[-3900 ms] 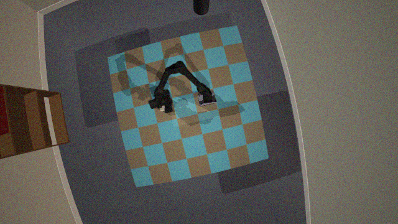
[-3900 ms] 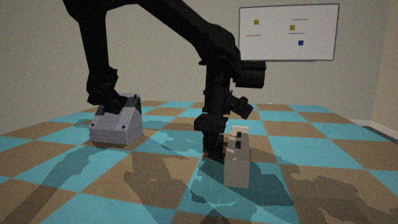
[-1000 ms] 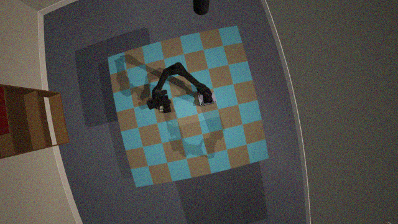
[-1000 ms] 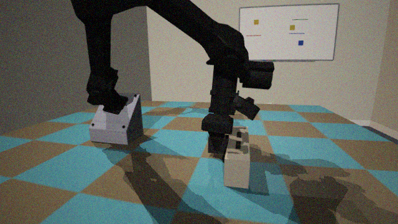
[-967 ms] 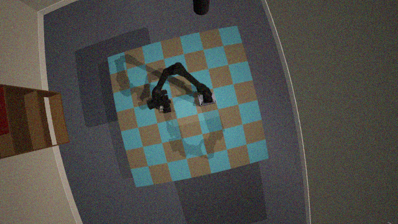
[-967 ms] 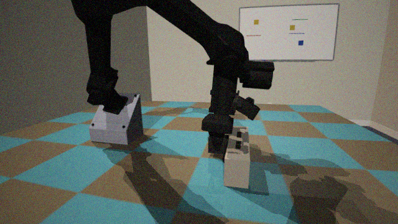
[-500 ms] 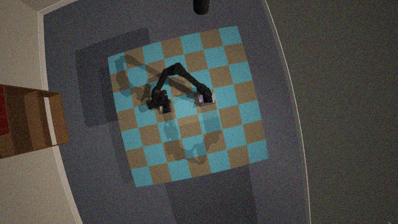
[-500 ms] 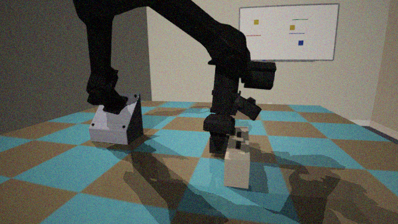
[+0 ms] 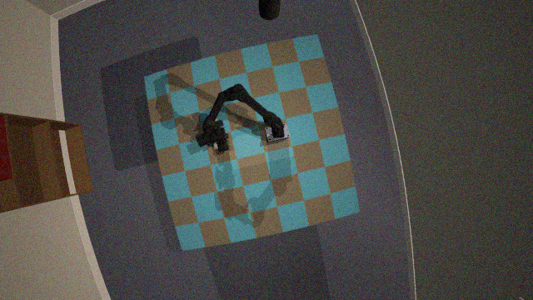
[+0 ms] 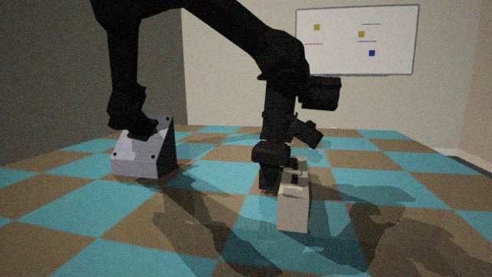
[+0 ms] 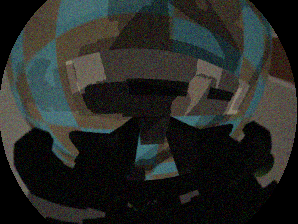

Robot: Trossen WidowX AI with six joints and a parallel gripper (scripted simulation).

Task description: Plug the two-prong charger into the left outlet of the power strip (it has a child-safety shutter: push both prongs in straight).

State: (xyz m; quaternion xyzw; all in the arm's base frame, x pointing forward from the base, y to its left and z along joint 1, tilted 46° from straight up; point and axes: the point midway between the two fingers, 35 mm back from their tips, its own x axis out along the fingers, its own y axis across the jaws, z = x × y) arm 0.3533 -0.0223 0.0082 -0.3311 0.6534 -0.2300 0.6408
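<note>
Right now the two-prong charger is 2 cm ahead of my gripper tip and 1 cm above it.
</note>
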